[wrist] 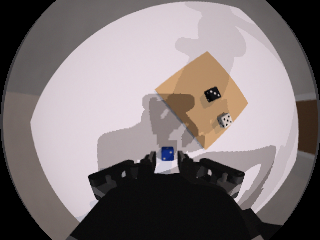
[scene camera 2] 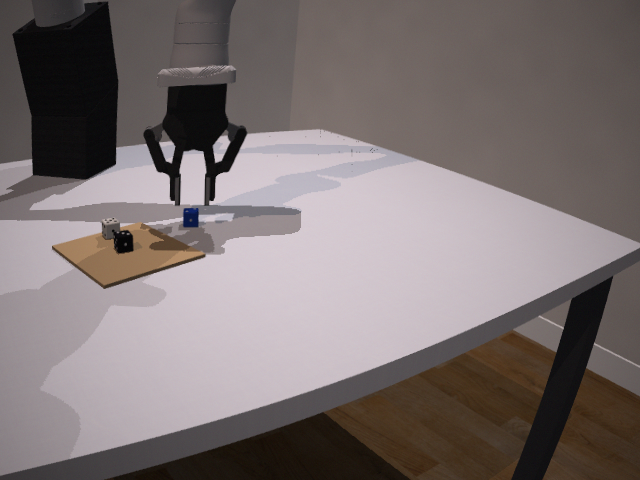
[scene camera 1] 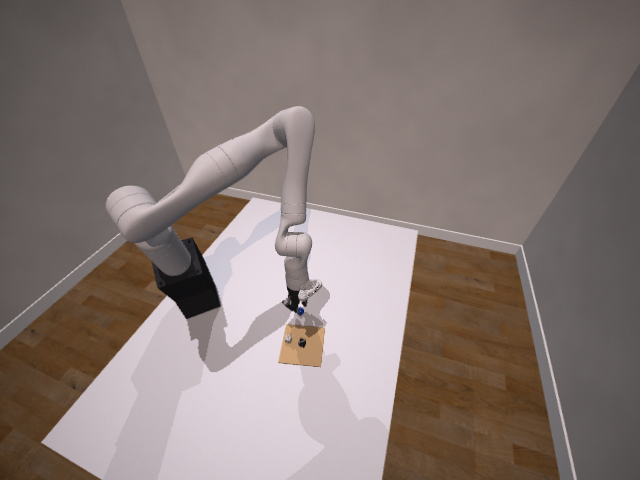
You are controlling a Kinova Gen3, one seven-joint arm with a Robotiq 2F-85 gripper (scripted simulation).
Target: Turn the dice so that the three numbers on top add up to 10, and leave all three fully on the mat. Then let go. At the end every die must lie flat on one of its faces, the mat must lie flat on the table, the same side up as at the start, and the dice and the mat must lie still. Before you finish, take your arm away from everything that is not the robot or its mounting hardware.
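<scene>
Gripper [scene camera 2: 192, 204] visible, tan mat [scene camera 2: 94, 255] too. Wrist view: gripper [wrist: 166, 157], tan mat [wrist: 184, 91]. Tan mat [scene camera 1: 291, 353] visible.
</scene>
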